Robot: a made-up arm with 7 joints. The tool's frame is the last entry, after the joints. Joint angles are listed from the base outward. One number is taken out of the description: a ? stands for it. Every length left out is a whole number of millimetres.
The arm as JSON. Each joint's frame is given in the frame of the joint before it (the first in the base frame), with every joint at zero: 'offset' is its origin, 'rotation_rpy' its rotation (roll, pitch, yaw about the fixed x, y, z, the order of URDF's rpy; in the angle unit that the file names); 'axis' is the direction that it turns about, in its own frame. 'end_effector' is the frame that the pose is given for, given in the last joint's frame.
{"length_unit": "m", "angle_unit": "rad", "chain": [
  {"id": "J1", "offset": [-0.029, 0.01, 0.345], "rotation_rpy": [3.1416, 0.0, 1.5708], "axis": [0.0, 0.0, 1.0]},
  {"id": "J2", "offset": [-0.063, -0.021, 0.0], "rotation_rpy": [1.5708, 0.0, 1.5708], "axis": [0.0, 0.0, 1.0]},
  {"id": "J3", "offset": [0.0, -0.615, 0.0], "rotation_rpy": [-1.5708, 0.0, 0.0], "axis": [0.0, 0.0, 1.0]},
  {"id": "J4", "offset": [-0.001, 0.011, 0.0], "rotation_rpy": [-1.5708, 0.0, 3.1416], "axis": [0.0, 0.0, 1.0]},
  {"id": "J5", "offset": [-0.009, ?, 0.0], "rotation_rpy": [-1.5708, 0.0, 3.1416], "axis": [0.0, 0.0, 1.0]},
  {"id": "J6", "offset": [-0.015, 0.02, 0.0], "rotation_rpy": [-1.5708, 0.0, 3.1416], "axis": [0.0, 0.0, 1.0]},
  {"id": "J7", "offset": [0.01, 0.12, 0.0], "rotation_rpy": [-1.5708, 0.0, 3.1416], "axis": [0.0, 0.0, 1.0]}
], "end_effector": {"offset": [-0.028, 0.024, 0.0], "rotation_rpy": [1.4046, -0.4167, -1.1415]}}
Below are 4 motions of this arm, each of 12 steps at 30 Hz.
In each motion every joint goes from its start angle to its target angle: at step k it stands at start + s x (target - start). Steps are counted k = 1, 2, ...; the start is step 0. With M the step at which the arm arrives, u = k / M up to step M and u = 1 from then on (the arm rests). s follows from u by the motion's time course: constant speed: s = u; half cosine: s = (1 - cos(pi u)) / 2; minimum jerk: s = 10 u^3 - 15 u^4 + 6 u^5.
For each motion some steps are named. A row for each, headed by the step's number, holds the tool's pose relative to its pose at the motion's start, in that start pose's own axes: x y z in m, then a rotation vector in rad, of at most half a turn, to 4 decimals.
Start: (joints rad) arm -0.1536 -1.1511 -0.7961 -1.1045 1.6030 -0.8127 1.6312
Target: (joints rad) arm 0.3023 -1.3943 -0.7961 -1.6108 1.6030 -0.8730 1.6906
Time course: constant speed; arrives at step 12
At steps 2, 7, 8, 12:
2: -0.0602 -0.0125 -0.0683 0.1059 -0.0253 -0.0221
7: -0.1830 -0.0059 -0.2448 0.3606 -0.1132 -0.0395
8: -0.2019 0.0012 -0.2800 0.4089 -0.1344 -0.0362
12: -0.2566 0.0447 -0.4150 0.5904 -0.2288 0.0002

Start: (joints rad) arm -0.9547 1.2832 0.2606 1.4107 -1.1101 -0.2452 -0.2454
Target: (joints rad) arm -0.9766 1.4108 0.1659 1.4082 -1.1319 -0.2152 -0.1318
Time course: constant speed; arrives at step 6
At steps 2, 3, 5, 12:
2: -0.0068 -0.0061 -0.0485 0.0751 0.0183 -0.0021
3: -0.0104 -0.0082 -0.0728 0.1125 0.0270 -0.0029
5: -0.0183 -0.0104 -0.1211 0.1871 0.0434 -0.0039
12: -0.0226 -0.0105 -0.1452 0.2243 0.0512 -0.0042

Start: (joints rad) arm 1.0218 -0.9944 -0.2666 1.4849 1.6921 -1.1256 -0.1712
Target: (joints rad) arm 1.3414 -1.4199 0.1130 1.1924 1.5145 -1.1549 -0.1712
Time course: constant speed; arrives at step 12
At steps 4, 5, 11, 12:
4: -0.0985 0.0746 0.0471 0.2406 0.1246 0.0554
5: -0.1258 0.0896 0.0657 0.2972 0.1619 0.0687
11: -0.2962 0.1332 0.2317 0.6014 0.4322 0.1437
12: -0.3235 0.1318 0.2676 0.6455 0.4844 0.1553

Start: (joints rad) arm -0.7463 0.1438 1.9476 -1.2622 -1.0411 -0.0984 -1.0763
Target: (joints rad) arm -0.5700 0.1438 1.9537 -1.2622 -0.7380 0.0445 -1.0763
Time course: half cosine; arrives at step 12
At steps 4, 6, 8, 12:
4: -0.0031 0.0095 -0.0242 0.1039 0.0510 -0.0171
6: -0.0061 0.0203 -0.0478 0.2070 0.1030 -0.0331
8: -0.0091 0.0325 -0.0707 0.3091 0.1561 -0.0478
12: -0.0119 0.0459 -0.0929 0.4101 0.2105 -0.0611

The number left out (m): 0.495
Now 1 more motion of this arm.
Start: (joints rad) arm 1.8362 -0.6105 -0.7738 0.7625 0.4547 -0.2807 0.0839
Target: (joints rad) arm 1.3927 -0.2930 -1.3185 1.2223 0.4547 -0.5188 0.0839
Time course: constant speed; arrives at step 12
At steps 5, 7, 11, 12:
5: 0.1017 -0.0005 -0.0755 -0.2301 -0.3880 0.0379
7: 0.1450 -0.0026 -0.0766 -0.3392 -0.5355 0.0524
11: 0.2181 0.0015 -0.0359 -0.5839 -0.8147 0.0788
12: 0.2318 0.0057 -0.0187 -0.6504 -0.8808 0.0847

